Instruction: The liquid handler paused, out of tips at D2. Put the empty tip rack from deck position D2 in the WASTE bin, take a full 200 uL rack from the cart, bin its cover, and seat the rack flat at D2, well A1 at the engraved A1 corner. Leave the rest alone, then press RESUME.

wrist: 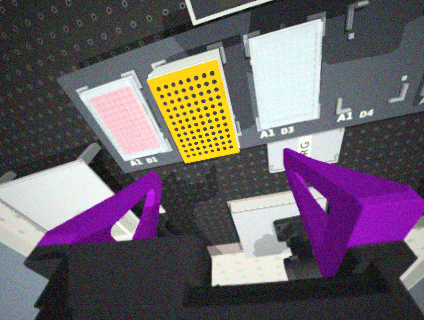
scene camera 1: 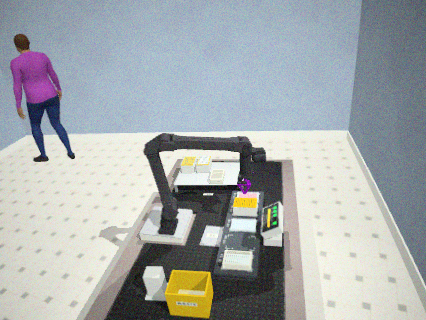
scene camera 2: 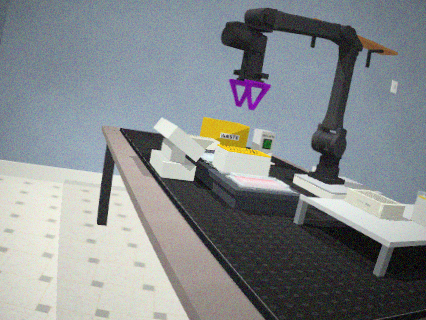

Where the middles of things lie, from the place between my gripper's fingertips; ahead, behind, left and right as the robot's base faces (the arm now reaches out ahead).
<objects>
The pink plate (wrist: 119, 107) is 160 mm below my hand and 150 mm to the left of it. Round my hand: yellow WASTE bin (scene camera 1: 179, 280): 530 mm to the right, 220 mm behind, 150 mm below; pale cart shelf (scene camera 2: 391, 229): 420 mm to the left, 250 mm behind, 160 mm below.
</objects>
